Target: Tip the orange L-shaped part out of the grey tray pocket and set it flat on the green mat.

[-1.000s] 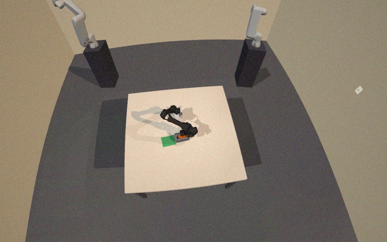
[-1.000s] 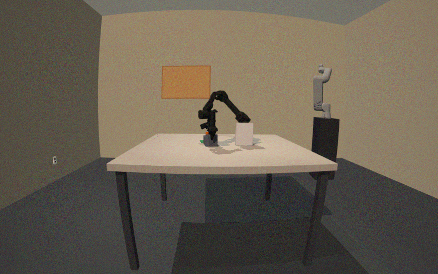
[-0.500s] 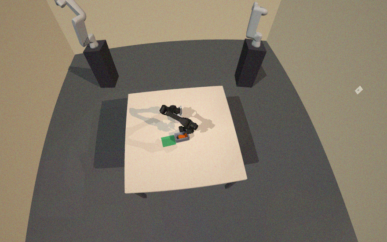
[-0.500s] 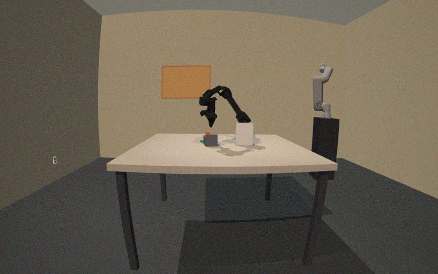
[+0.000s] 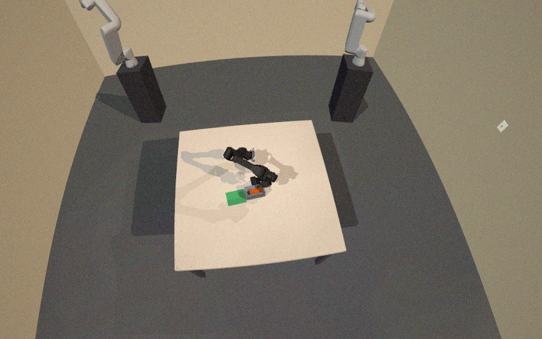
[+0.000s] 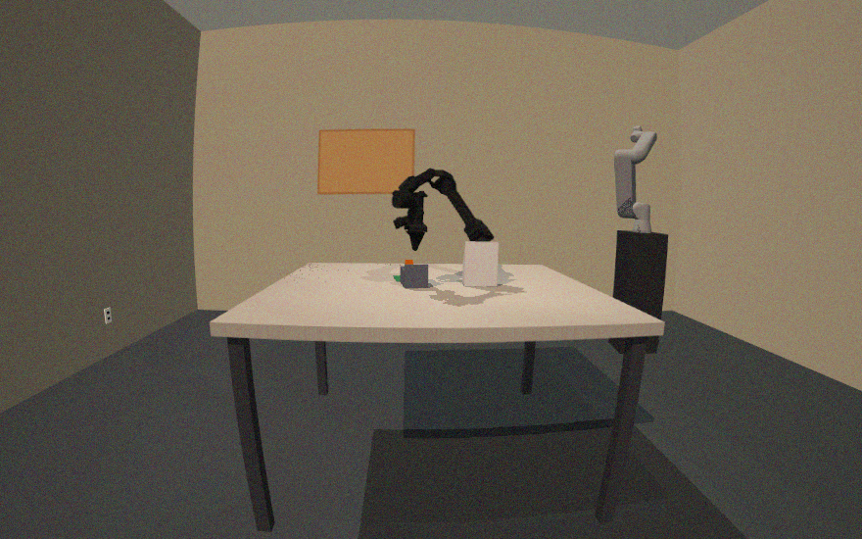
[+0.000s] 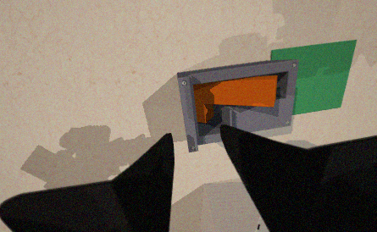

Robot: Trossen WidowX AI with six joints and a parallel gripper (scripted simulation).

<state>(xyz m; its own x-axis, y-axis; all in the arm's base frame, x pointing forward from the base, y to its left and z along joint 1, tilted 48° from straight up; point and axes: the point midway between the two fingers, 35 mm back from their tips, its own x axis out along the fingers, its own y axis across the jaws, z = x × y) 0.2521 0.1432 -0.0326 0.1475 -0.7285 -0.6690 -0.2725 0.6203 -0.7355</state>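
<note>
Right now the orange L-shaped part is 10 cm below my gripper tip, 4 cm to the right of it and 1 cm ahead of it. Round my gripper tip: green mat (22 cm to the right, 16 cm below, 5 cm ahead).
</note>
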